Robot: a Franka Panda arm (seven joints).
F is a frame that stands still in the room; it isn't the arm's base.
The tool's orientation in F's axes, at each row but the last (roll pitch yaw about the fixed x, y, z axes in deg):
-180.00 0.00 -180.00
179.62 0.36 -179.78
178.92 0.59 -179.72
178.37 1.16 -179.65
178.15 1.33 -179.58
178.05 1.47 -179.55
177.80 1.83 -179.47
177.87 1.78 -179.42
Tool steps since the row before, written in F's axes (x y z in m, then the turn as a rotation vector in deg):
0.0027 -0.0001 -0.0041 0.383 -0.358 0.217
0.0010 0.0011 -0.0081 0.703 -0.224 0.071
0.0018 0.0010 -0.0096 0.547 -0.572 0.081
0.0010 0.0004 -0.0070 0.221 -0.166 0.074
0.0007 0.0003 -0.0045 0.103 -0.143 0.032
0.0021 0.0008 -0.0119 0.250 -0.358 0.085
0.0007 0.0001 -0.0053 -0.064 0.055 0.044
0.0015 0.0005 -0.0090 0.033 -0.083 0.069
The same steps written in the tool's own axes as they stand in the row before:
-0.0027 -0.0001 0.0041 -0.383 -0.358 -0.217
-0.0010 0.0010 0.0081 -0.703 -0.226 -0.068
-0.0017 0.0008 0.0096 -0.545 -0.573 -0.086
-0.0009 0.0002 0.0070 -0.221 -0.165 -0.074
-0.0006 0.0001 0.0045 -0.103 -0.143 -0.034
-0.0018 0.0004 0.0120 -0.249 -0.357 -0.091
-0.0005 -0.0001 0.0053 0.062 0.057 -0.044
-0.0012 0.0001 0.0091 -0.034 -0.081 -0.071

